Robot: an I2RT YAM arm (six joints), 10 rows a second.
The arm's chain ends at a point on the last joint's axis. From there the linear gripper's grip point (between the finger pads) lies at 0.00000 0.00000 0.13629 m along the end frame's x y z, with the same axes.
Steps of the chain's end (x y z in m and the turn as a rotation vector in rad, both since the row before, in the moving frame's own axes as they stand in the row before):
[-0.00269, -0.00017, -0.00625, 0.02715, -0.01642, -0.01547]
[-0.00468, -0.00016, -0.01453, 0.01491, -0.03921, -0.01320]
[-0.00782, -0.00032, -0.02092, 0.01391, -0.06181, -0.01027]
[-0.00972, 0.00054, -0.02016, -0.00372, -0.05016, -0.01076]
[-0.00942, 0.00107, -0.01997, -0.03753, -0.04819, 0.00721]
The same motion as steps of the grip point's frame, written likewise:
[-0.00496, -0.00385, -0.00632, 0.02715, -0.01642, -0.01547]
[-0.01004, -0.00216, -0.01465, 0.01491, -0.03921, -0.01320]
[-0.01625, -0.00217, -0.02119, 0.01391, -0.06181, -0.01027]
[-0.01655, 0.00108, -0.02033, -0.00372, -0.05016, -0.01076]
[-0.01600, 0.00616, -0.02022, -0.03753, -0.04819, 0.00721]

